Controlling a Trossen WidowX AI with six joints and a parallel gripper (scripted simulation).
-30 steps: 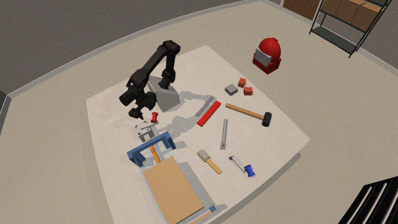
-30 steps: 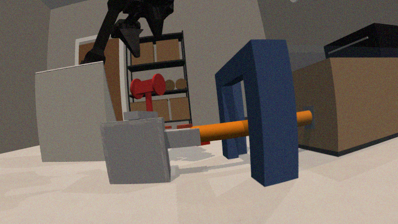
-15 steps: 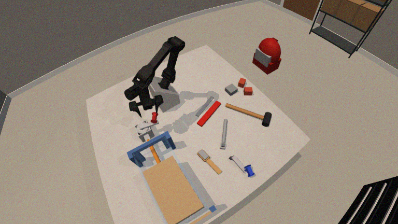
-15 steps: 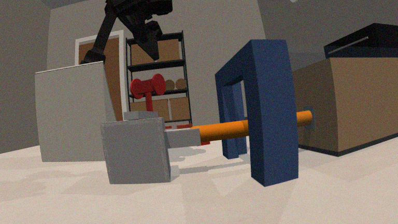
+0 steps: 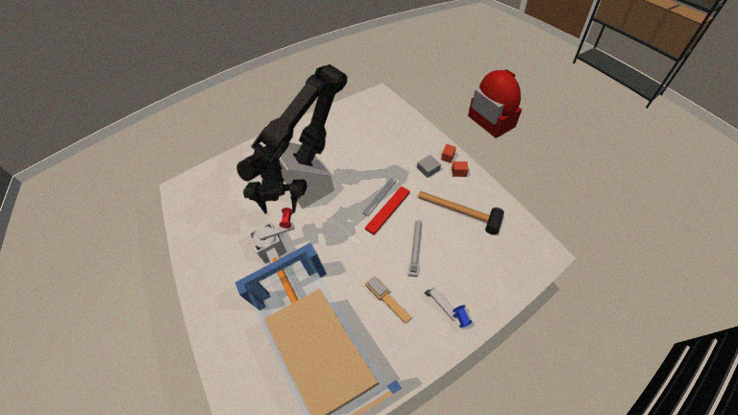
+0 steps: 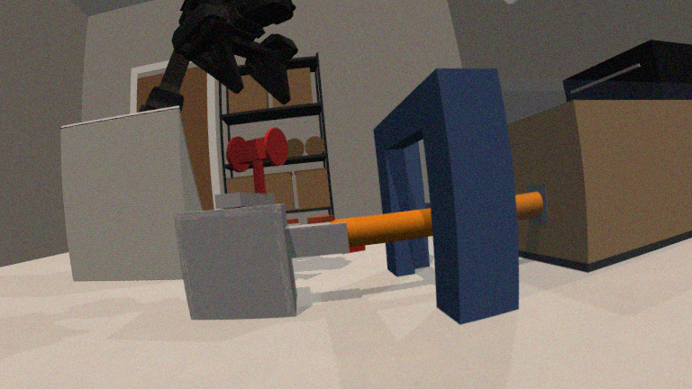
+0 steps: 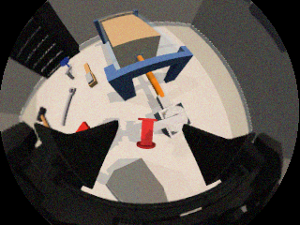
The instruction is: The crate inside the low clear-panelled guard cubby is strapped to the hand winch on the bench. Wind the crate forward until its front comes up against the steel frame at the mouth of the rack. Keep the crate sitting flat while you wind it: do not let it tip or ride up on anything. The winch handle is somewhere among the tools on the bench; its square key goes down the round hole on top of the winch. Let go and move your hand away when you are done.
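Right now my gripper tip is 1 cm past the red knob, 1 cm to the right of it and 7 cm above it. The rest, counted from my gripper tip: grey winch: 5 cm behind, 10 cm to the right, 17 cm below; blue steel frame: 13 cm ahead, 9 cm to the right, 10 cm below; red-knobbed crank: 2 cm behind, 3 cm to the right, 10 cm below.
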